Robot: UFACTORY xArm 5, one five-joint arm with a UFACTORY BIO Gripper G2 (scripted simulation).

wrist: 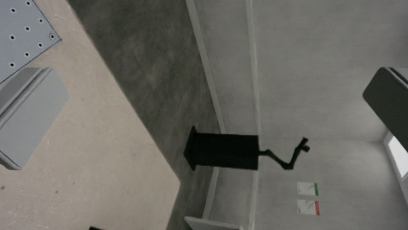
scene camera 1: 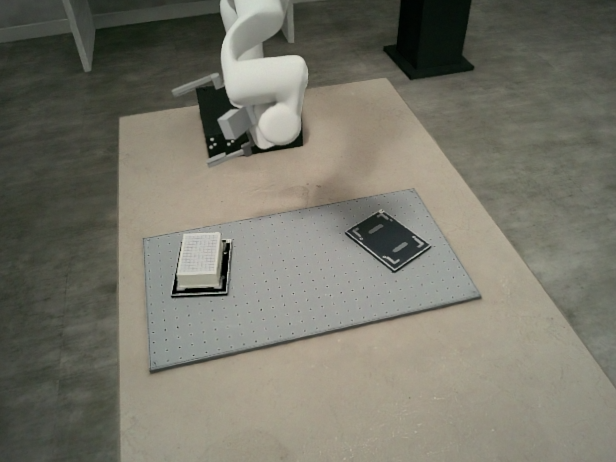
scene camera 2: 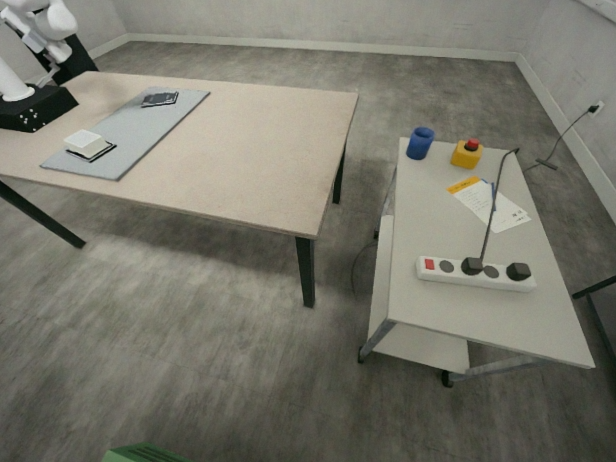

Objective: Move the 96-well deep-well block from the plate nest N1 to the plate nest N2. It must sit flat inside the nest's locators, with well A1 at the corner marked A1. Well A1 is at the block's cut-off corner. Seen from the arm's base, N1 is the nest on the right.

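White 96-well deep-well block (scene camera 1: 200, 261), (scene camera 2: 84, 142), seen. White 96-well deep-well block out of frame in the wrist view.
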